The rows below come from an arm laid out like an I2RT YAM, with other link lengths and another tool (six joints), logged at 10 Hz.
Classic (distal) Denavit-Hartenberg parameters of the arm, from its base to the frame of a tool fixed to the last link. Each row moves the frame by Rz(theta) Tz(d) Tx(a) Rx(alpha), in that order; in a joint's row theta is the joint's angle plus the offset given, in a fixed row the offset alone. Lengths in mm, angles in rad.
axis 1: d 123.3; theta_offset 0; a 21; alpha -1.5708
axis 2: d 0; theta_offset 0; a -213.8; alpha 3.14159
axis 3: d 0; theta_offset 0.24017; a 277.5; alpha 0
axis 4: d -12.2; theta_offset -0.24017; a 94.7; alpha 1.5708
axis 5: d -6.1; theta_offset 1.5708; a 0; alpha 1.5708
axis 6: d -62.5; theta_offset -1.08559; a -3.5; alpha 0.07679
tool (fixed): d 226.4; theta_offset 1.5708; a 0; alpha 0
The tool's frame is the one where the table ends.
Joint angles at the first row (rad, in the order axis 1, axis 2, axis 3, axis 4, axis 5, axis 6):
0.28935, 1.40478, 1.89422, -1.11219, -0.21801, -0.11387
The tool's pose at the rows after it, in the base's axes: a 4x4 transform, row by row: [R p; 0 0 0 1], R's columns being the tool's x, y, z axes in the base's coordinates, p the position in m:
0.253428, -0.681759, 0.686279, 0.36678; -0.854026, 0.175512, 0.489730, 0.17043; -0.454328, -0.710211, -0.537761, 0.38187; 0, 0, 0, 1
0.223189, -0.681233, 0.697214, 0.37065; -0.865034, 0.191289, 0.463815, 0.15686; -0.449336, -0.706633, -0.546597, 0.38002; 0, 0, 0, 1
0.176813, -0.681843, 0.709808, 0.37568; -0.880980, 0.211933, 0.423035, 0.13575; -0.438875, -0.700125, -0.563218, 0.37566; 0, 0, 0, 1
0.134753, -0.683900, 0.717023, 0.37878; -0.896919, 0.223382, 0.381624, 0.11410; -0.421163, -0.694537, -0.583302, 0.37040; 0, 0, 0, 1
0.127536, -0.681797, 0.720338, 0.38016; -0.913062, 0.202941, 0.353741, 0.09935; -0.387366, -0.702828, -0.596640, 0.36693; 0, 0, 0, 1
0.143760, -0.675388, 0.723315, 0.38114; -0.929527, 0.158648, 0.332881, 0.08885; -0.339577, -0.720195, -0.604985, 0.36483; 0, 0, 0, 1
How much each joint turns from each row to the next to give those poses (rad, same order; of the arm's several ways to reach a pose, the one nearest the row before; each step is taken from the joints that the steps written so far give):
-0.01451, -0.00040, 0.00798, -0.01031, 0.00037, -0.00039
-0.03548, 0.00001, 0.00230, -0.01295, 0.00000, -0.00725
-0.05493, 0.00000, -0.00001, -0.02021, -0.00001, -0.01526
-0.05607, 0.00003, 0.00006, -0.02445, -0.00037, -0.02631
-0.03815, -0.00003, -0.00004, -0.01411, 0.00038, -0.04884
-0.02631, 0.00001, 0.00000, -0.00570, 0.00268, -0.06560

